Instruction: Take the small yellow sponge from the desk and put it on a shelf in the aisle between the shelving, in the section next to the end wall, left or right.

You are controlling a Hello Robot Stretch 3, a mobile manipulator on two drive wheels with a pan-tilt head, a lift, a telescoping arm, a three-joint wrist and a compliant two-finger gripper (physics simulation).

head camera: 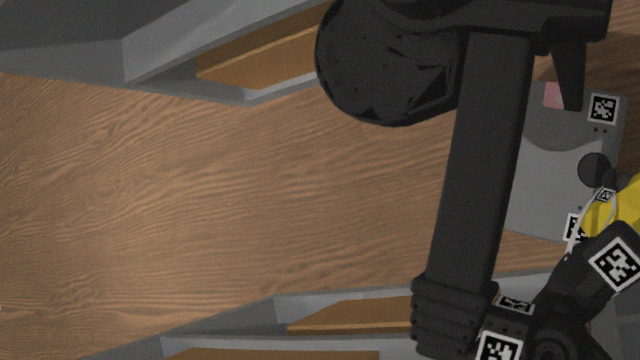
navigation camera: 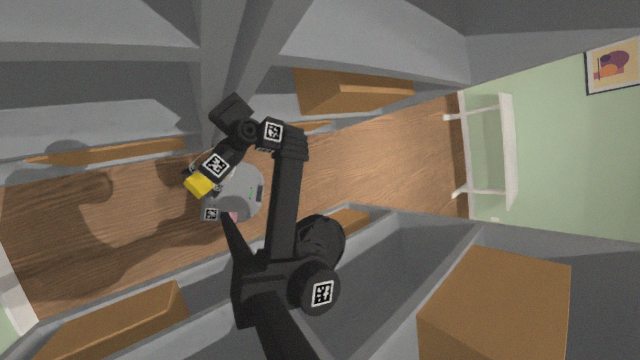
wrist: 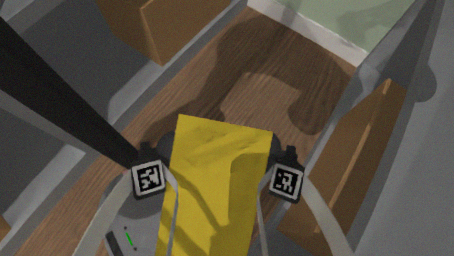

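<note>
The small yellow sponge is held between the two fingers of my gripper, above the aisle floor and my base. My gripper is shut on it; in the head camera view the sponge is partly cut off by the right edge. Grey shelving runs along both sides of the aisle; its upper-left board shows in the navigation view. An end wall with a white baseboard is at the top right of the wrist view, beyond the sponge. A white desk stands at the opposite end.
Brown boxes stand on the shelves: one right of the gripper, one at upper left, one at lower left, and a large one at lower right. My base stands between the shelf rows, close to both sides.
</note>
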